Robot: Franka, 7 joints.
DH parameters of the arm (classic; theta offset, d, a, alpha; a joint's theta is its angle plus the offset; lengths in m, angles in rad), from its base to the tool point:
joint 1: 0 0.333 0 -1.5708
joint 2: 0 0 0 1.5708
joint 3: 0 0.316 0.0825 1.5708
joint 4: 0 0 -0.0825 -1.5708
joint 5: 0 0.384 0 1.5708
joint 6: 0 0 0.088 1.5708
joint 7: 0 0.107 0 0
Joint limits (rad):
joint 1: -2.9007..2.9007
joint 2: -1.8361..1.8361
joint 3: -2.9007..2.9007
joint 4: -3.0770..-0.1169
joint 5: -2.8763..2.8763
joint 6: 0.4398..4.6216
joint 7: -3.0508..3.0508
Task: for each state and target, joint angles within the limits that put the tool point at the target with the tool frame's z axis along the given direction. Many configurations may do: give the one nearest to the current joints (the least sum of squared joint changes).
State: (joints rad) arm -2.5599 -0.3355 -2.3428 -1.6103 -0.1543 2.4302 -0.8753
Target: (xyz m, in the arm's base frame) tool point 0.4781 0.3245 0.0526 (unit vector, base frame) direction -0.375 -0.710 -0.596
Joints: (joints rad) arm -2.6851 -0.9847 -2.9007 -1.5344 -0.5134 1.5598 -0.8753
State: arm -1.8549 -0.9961 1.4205 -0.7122 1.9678 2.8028 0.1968
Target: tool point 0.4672 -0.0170 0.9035 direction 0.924 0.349 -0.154
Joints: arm -1.6333 -0.6745 0.8225 -1.4752 1.6759 1.9712 0.1968
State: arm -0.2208 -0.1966 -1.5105 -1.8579 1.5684 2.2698 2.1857
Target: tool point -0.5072 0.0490 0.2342 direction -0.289 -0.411 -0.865
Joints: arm -0.6866 -0.2693 -2.5047 -2.3803 0.8484 2.7488 2.1857
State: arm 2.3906 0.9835 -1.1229 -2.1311 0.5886 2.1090 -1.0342
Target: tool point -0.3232 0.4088 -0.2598 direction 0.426 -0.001 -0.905
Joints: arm 2.7506 1.7763 -0.4697 -1.2565 0.5483 2.5438 -1.0342
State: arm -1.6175 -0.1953 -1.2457 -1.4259 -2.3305 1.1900 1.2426
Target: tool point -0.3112 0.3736 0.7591 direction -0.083 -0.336 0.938
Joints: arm -2.3149 0.4959 -1.9991 -1.9871 -2.8763 1.0900 1.2426
